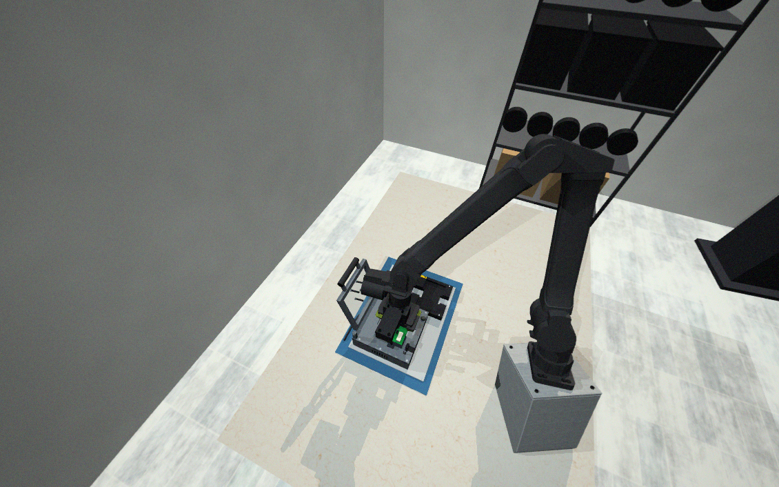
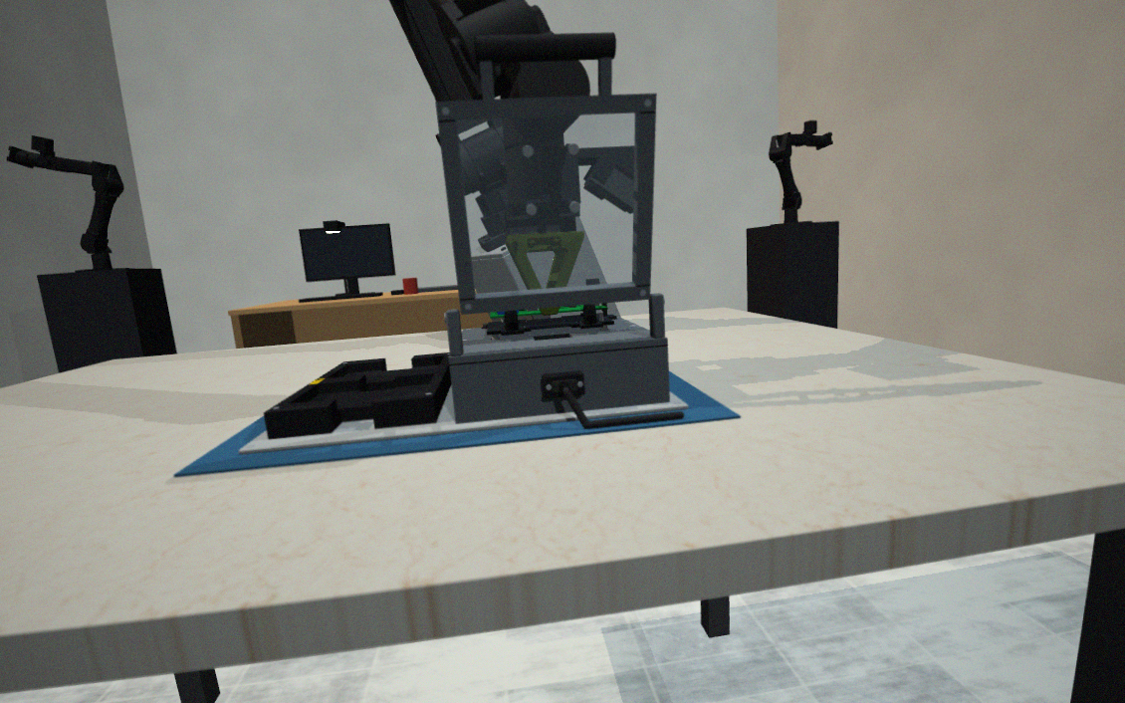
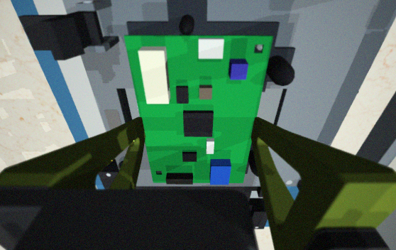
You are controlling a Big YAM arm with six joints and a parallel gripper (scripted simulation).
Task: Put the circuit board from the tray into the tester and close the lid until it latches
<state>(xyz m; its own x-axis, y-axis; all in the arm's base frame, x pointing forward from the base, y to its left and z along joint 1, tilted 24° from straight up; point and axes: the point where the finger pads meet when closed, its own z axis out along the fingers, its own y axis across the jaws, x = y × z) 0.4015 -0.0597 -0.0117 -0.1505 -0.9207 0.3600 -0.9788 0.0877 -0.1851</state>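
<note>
The green circuit board is right at my hand. From my hand the other things lie so: latch hook (7 cm to the left, 5 cm behind); dark plate (2 cm below, 1 cm ahead); clear lid (12 cm ahead, 10 cm above, 2 cm to the right).
</note>
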